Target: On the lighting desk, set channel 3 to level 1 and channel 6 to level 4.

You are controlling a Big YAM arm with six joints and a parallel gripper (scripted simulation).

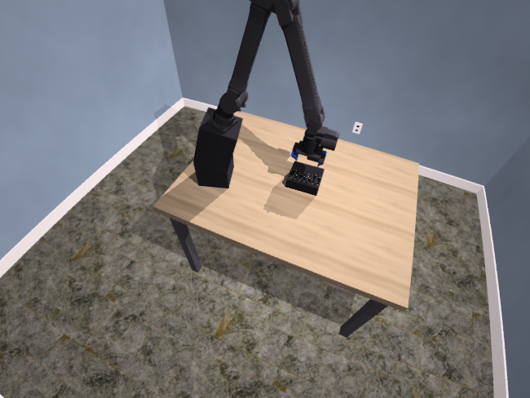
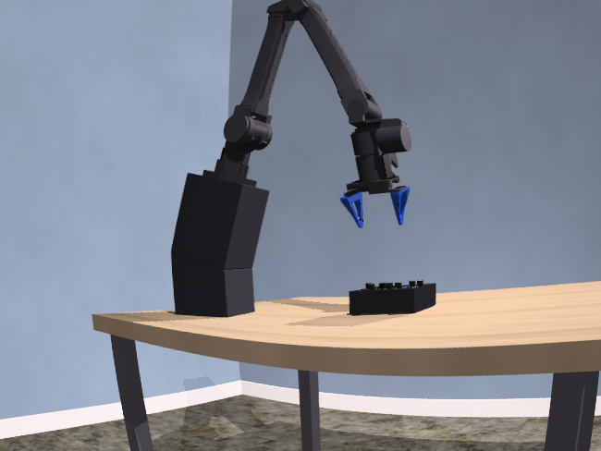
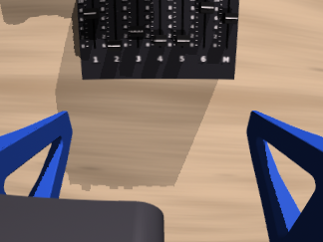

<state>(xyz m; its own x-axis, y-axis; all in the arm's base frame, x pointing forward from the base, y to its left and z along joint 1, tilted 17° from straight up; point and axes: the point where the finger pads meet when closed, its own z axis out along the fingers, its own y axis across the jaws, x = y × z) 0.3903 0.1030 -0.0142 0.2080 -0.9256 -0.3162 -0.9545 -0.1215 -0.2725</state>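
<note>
Now: the channel 3 fader cap 30 mm behind my hand, 40 mm to the left of it and 130 mm below it. The rest, counted from my hand: channel 5 fader cap: 20 mm ahead, 40 mm to the left, 130 mm below; then channel 4 fader cap: 10 mm behind, 40 mm to the left, 130 mm below; then channel 2 fader cap: 50 mm behind, 20 mm to the left, 130 mm below.
</note>
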